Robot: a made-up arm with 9 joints. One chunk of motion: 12 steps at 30 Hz.
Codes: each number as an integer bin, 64 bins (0 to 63) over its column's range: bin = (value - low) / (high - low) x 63, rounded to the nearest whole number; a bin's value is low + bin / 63 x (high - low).
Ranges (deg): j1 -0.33..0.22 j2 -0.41..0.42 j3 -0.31..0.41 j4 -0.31..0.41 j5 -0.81..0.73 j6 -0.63..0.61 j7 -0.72..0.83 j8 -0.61..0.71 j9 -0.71..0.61
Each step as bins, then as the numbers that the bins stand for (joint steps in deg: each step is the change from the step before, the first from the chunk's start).
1 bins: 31 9 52 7 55 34 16 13 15
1 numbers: -0.059 -0.291 0.284 -0.230 0.534 0.039 -0.326 -0.338 -0.396
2 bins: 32 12 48 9 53 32 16 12 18
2 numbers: -0.051 -0.252 0.239 -0.207 0.486 0.000 -0.326 -0.359 -0.333
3 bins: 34 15 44 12 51 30 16 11 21
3 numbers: -0.033 -0.212 0.193 -0.173 0.437 -0.040 -0.326 -0.380 -0.270
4 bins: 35 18 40 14 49 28 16 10 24
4 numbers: -0.024 -0.173 0.147 -0.150 0.388 -0.079 -0.326 -0.400 -0.207
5 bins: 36 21 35 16 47 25 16 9 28
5 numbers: -0.016 -0.133 0.090 -0.127 0.339 -0.138 -0.326 -0.421 -0.123
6 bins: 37 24 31 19 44 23 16 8 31
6 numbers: -0.007 -0.094 0.044 -0.093 0.266 -0.177 -0.326 -0.442 -0.060
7 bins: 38 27 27 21 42 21 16 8 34
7 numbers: 0.002 -0.054 -0.001 -0.070 0.217 -0.217 -0.326 -0.442 0.002
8 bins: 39 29 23 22 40 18 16 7 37
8 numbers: 0.010 -0.028 -0.047 -0.059 0.168 -0.276 -0.326 -0.463 0.065
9 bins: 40 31 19 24 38 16 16 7 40
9 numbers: 0.019 -0.002 -0.093 -0.036 0.119 -0.315 -0.326 -0.463 0.128
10 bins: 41 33 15 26 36 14 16 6 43
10 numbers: 0.028 0.025 -0.139 -0.013 0.070 -0.354 -0.326 -0.484 0.191
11 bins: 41 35 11 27 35 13 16 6 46
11 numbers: 0.028 0.051 -0.184 -0.001 0.046 -0.374 -0.326 -0.484 0.254
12 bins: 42 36 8 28 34 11 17 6 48
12 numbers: 0.037 0.064 -0.219 0.010 0.021 -0.413 -0.302 -0.484 0.296
